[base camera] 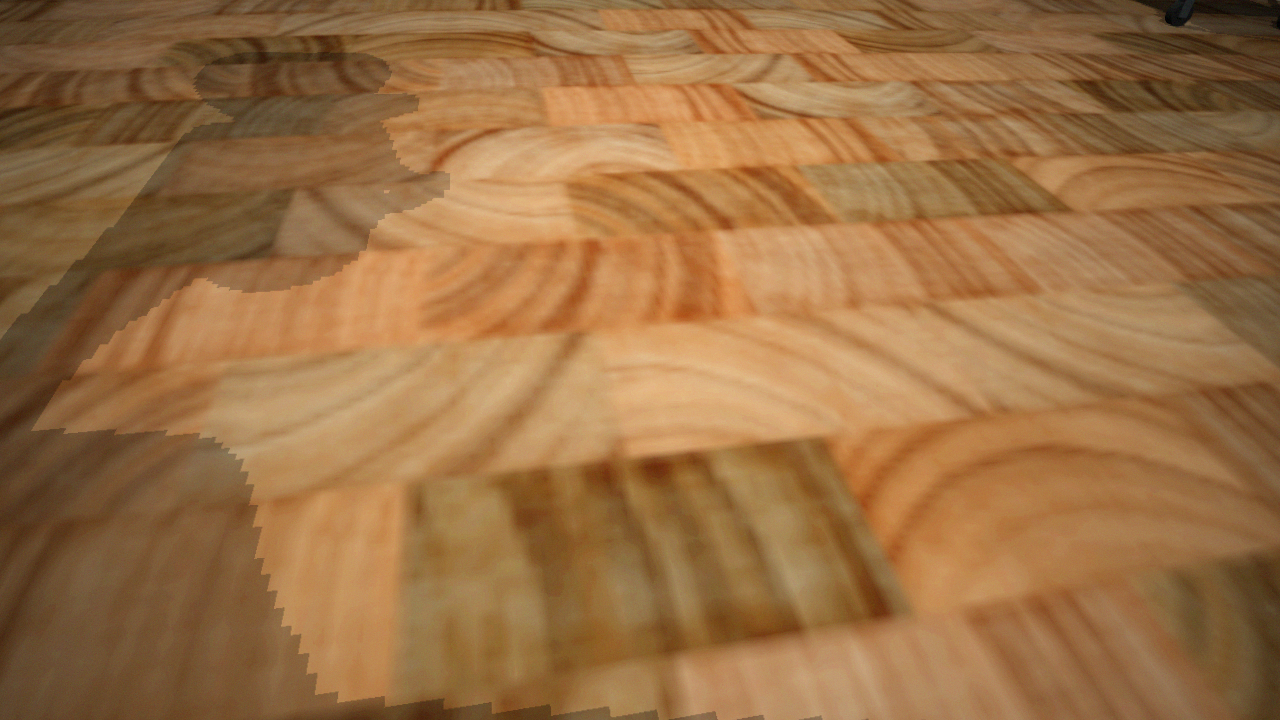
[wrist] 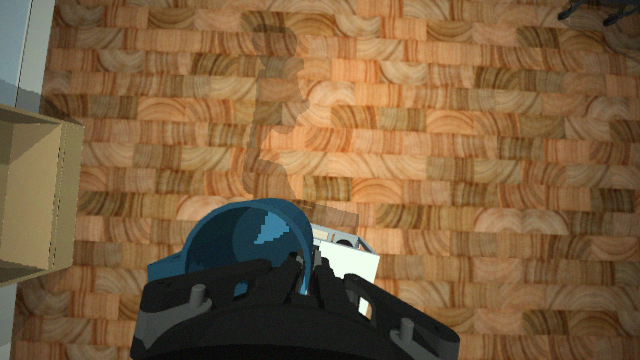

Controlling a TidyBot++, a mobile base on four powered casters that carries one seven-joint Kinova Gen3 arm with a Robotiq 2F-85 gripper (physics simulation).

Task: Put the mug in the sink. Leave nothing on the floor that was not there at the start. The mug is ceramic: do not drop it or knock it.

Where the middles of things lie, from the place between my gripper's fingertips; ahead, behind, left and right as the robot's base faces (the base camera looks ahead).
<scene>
The blue mug (wrist: 271,228) is 1 cm behind my hand, 6 cm to the left of it and 1 cm below it.
</scene>
